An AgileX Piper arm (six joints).
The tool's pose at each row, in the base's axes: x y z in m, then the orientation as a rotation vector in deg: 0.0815 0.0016 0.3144 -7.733 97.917 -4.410; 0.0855 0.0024 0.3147 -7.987 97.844 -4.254; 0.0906 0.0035 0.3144 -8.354 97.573 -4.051; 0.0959 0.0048 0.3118 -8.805 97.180 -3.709; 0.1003 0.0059 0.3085 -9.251 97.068 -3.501; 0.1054 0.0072 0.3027 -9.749 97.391 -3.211; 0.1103 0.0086 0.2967 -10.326 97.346 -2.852
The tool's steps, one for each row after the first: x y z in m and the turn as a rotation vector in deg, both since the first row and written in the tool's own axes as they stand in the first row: -0.0010 0.0006 0.0039 -0.246 -0.083 -0.082; -0.0015 0.0015 0.0091 -0.577 -0.365 -0.218; 0.0001 0.0029 0.0147 -1.041 -0.777 -0.335; 0.0026 0.0042 0.0196 -1.432 -0.899 -0.516; 0.0074 0.0060 0.0255 -1.932 -0.591 -0.669; 0.0125 0.0079 0.0312 -2.503 -0.652 -0.848
